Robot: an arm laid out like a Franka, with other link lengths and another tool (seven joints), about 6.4 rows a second.
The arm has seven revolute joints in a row. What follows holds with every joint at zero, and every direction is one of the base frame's. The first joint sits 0.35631 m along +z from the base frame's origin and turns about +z. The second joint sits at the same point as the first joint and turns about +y. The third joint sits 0.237 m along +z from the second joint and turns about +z. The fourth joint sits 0.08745 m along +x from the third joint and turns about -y. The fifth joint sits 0.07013 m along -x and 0.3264 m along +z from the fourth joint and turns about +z. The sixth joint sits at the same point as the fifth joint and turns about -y. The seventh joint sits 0.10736 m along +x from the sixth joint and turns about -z. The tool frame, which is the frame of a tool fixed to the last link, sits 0.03 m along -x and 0.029 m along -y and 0.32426 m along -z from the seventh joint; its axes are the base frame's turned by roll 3.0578, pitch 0 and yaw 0.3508 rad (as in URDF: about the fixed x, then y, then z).
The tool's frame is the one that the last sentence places.
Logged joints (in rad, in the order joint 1, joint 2, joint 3, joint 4, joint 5, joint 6, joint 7), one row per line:
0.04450, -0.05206, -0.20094, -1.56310, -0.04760, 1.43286, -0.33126
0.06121, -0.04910, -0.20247, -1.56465, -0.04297, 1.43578, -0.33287
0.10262, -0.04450, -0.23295, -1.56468, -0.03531, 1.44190, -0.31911
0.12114, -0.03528, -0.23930, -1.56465, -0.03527, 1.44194, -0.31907
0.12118, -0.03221, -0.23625, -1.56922, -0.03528, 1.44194, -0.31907
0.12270, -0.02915, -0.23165, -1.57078, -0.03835, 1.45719, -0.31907
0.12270, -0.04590, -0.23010, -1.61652, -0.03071, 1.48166, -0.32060
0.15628, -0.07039, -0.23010, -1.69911, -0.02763, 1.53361, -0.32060
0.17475, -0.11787, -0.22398, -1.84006, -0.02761, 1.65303, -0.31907
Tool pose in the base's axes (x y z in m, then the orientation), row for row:
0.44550, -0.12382, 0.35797, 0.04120, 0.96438, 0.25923, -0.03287
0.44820, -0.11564, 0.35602, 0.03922, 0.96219, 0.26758, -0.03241
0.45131, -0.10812, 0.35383, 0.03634, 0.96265, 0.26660, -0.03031
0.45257, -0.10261, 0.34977, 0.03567, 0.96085, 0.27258, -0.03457
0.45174, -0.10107, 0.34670, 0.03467, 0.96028, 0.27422, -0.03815
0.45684, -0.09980, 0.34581, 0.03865, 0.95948, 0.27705, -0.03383
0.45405, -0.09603, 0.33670, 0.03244, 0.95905, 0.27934, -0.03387
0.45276, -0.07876, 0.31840, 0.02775, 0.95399, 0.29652, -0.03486
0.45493, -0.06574, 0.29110, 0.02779, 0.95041, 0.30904, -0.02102
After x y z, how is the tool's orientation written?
As a quaternion, w x y z.
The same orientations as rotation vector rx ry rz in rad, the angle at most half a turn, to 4 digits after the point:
2.9527, 0.7937, -0.1006
2.9496, 0.8203, -0.0994
2.9562, 0.8187, -0.0931
2.9519, 0.8374, -0.1062
2.9520, 0.8430, -0.1173
2.9423, 0.8496, -0.1037
2.9523, 0.8599, -0.1043
2.9452, 0.9154, -0.1076
2.9341, 0.9541, -0.0649

